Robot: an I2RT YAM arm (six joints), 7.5 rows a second.
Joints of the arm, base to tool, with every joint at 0 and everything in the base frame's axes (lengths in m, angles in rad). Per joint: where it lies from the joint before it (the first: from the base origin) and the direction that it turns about. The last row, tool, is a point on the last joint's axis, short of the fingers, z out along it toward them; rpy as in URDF.
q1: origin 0 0 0.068 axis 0 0 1
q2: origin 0.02 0.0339 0.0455 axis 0 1 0
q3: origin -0.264 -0.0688 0 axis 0 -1 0
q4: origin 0.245 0.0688 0.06 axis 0 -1 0
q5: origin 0.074 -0.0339 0.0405 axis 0 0 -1
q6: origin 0.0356 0 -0.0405 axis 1 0 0
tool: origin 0 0 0 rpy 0 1.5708 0
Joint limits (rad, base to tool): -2.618..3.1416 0..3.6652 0..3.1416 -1.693..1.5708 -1.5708..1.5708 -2.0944..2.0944
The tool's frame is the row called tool.
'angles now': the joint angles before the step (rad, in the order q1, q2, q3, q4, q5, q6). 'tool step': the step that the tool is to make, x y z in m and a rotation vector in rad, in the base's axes. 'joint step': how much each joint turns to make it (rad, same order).
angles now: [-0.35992, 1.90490, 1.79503, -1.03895, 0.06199, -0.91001]
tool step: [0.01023, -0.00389, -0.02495, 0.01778, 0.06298, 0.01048]
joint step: [0.00001, 0.06446, 0.00001, -0.00002, 0.00115, -0.01181]
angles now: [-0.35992, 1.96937, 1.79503, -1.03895, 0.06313, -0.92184]
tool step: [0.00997, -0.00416, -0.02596, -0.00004, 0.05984, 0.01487]
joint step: [0.00038, 0.06637, 0.00000, 0.01183, 0.01526, -0.02060]
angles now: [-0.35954, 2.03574, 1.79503, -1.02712, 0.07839, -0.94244]
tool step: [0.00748, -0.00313, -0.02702, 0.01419, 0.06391, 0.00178]
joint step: [0.00000, 0.06674, 0.00034, 0.00193, 0.00839, -0.00419]
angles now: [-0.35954, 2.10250, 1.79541, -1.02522, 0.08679, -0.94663]
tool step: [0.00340, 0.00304, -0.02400, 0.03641, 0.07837, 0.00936]
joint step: [0.00876, 0.05683, 0.00036, -0.02973, -0.00687, 0.00075]
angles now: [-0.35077, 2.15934, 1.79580, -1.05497, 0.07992, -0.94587]
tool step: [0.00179, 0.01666, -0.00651, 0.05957, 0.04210, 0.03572]
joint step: [0.03435, 0.01412, -0.00001, -0.04538, -0.04234, 0.00382]
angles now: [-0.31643, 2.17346, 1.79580, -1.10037, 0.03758, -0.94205]
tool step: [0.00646, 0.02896, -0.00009, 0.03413, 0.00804, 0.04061]
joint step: [0.06675, 0.00000, 0.00039, -0.01832, -0.02823, 0.02860]
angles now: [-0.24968, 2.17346, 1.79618, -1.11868, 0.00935, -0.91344]
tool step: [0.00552, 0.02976, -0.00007, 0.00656, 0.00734, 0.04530]
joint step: [0.07057, 0.00000, 0.00000, -0.00876, -0.00306, 0.02555]
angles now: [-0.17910, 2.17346, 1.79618, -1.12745, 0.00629, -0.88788]
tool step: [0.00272, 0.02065, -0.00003, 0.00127, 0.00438, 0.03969]
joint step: [0.04883, -0.00002, -0.00002, -0.00458, 0.00000, 0.00916]
